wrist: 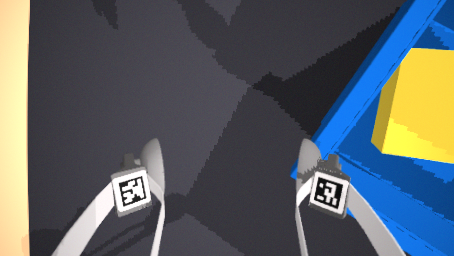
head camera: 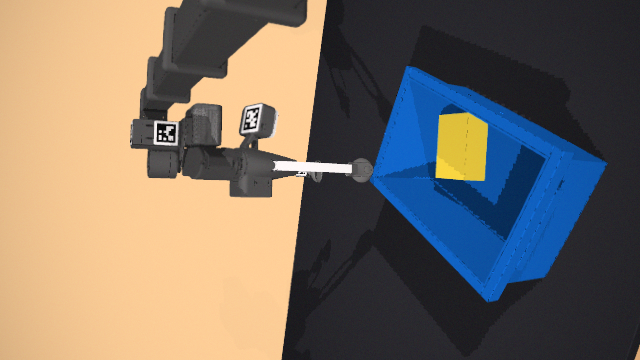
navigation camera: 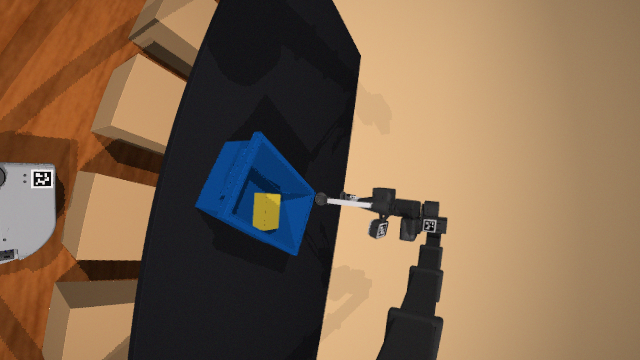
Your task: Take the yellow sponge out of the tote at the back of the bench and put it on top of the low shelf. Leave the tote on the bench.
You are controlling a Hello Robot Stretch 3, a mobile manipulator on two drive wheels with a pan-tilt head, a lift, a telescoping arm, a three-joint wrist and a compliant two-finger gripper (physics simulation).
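Places are measured from the robot's base along level axes (x ahead, y left, z up), in millimetres.
Where they show: gripper, between the fingertips: (head camera: 346,171) (navigation camera: 328,197).
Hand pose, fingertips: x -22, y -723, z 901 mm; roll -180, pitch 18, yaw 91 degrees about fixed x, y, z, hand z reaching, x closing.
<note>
Each offset is from my fingertips to the top centre of the thing. Level surfaces: height alone.
The yellow sponge {39 mm back, 163 mm left, 91 mm down} (head camera: 452,145) (navigation camera: 266,212) (wrist: 425,105) lies inside the blue tote {1 mm ahead, 224 mm left, 19 mm down} (head camera: 575,220) (navigation camera: 215,180) (wrist: 362,85). The tote sits turned at an angle on the black bench {139 mm down} (head camera: 575,325) (navigation camera: 200,310) (wrist: 125,100). My gripper (head camera: 340,171) (navigation camera: 333,198) (wrist: 230,158) is open, with bench surface showing between its fingers. It is beside the tote corner nearest the tan wall, with one fingertip overlapping that corner in the wrist view. The sponge is off to the right in the wrist view, partly cut off. I cannot identify the low shelf in these views.
The tan wall (head camera: 125,275) (navigation camera: 525,150) runs along the bench's back edge. My telescoping arm (head camera: 200,45) (navigation camera: 412,330) reaches along that side. Several tan boxes, one of them a box {148 mm back, 274 mm left, 631 mm down} (navigation camera: 117,215) at the left, stand near my base (navigation camera: 25,215) on the wooden floor {902 mm down} (navigation camera: 30,100).
</note>
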